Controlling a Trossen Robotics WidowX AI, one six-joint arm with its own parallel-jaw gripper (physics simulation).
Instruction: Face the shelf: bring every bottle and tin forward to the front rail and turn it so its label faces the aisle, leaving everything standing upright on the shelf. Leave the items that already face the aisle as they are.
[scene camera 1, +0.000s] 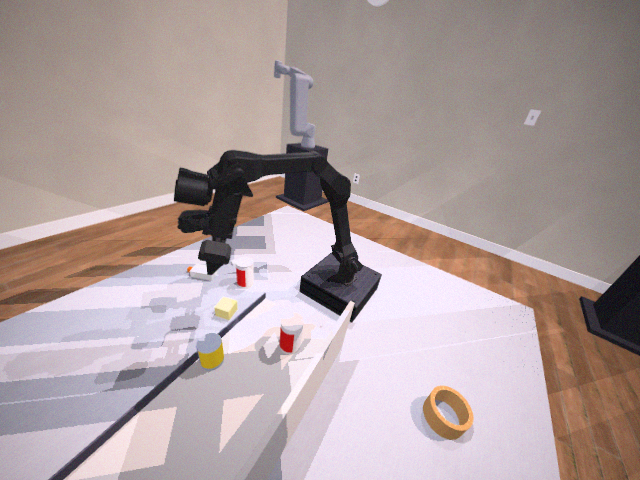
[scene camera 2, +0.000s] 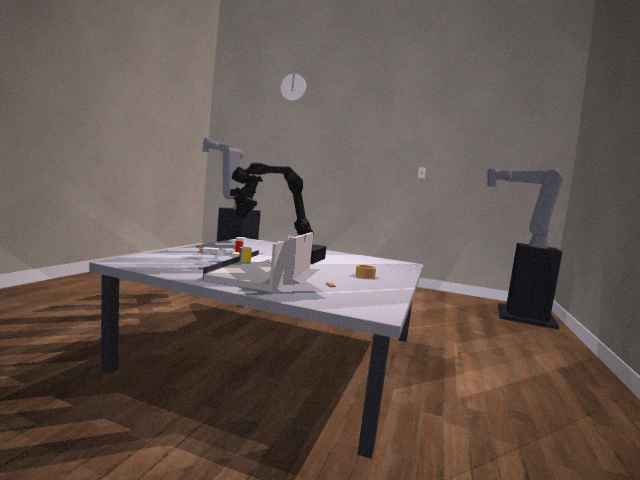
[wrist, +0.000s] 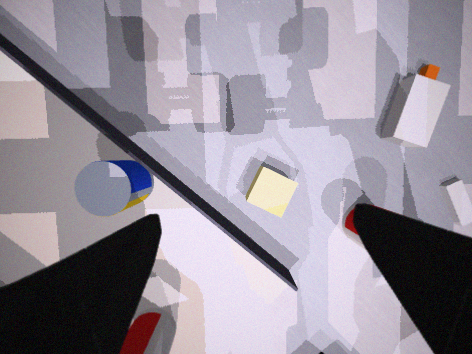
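Pixels of known places: gripper, fingertip midpoint: (scene camera 1: 212, 262) (scene camera 2: 239, 217) (wrist: 256, 217); arm's base, link origin: (scene camera 1: 345, 277).
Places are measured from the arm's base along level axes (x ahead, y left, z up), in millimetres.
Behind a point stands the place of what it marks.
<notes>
A blue-and-yellow tin (scene camera 1: 210, 353) {x 478, y -51, z 18 mm} (scene camera 2: 246, 254) {x 487, y -56, z -4 mm} (wrist: 102, 188) {x 468, y -75, z 22 mm} stands upright close behind the black front rail (scene camera 1: 155, 390) {x 591, y -83, z -28 mm} (scene camera 2: 222, 264) {x 633, y -75, z -34 mm} (wrist: 210, 211) {x 375, y -127, z -46 mm}, its blue part towards the rail and yellow towards the back. A red-and-white bottle (scene camera 1: 290, 336) {x 324, y 49, z 28 mm} (wrist: 142, 332) {x 322, y 12, z -2 mm} stands upright farther back, near the pale back panel (scene camera 1: 320, 361) {x 358, y 163, z 89 mm} (scene camera 2: 297, 260) {x 426, y 175, z -1 mm}; the left finger partly hides it in the wrist view. Another red-and-white bottle (scene camera 1: 244, 273) {x 242, y -252, z -3 mm} (scene camera 2: 239, 244) {x 250, y -266, z -9 mm} (wrist: 351, 222) {x 247, y -258, z -48 mm} stands beyond the rail's end, mostly behind the right finger in the wrist view. My gripper (wrist: 256, 217) {x 381, y -184, z 151 mm} is open and empty, above the rail-end area.
A pale yellow block (scene camera 1: 225, 308) {x 357, y -189, z -36 mm} (wrist: 272, 191) {x 347, y -204, z -36 mm} lies outside the rail. A white box (scene camera 1: 201, 272) {x 320, y -398, z -46 mm} (scene camera 2: 210, 251) {x 324, y -398, z -60 mm} (wrist: 422, 111) {x 304, y -411, z -46 mm} with an orange end and a small white piece (wrist: 459, 201) {x 170, y -391, z -62 mm} lie farther out. An orange ring (scene camera 1: 439, 421) {x 215, y 411, z -32 mm} (scene camera 2: 365, 274) {x 214, y 435, z -53 mm} and a small orange piece (scene camera 2: 330, 284) {x 479, y 364, z -66 mm} lie behind the panel.
</notes>
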